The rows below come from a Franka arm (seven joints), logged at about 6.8 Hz.
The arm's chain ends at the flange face. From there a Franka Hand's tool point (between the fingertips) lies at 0.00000 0.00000 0.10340 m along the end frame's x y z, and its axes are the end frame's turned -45 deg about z.
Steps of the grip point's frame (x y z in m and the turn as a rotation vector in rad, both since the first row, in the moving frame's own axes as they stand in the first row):
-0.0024, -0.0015, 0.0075, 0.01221, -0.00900, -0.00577
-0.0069, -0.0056, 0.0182, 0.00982, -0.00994, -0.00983
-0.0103, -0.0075, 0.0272, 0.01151, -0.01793, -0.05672
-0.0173, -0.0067, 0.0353, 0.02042, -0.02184, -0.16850
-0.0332, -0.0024, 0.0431, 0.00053, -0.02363, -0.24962
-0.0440, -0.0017, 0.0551, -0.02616, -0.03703, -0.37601
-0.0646, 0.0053, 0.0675, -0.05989, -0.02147, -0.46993
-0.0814, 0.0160, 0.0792, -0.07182, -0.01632, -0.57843
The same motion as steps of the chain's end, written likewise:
-0.0012, 0.0009, 0.0075, 0.00227, -0.01500, -0.00577
-0.0074, 0.0009, 0.0182, -0.00008, -0.01397, -0.00983
-0.0104, 0.0014, 0.0272, -0.00454, -0.02082, -0.05672
-0.0139, 0.0071, 0.0353, -0.00100, -0.02988, -0.16850
-0.0236, 0.0199, 0.0431, -0.01633, -0.01708, -0.24962
-0.0324, 0.0253, 0.0552, -0.04468, -0.00769, -0.37601
-0.0460, 0.0443, 0.0677, -0.05753, 0.02717, -0.46993
-0.0519, 0.0639, 0.0795, -0.06232, 0.03924, -0.57843

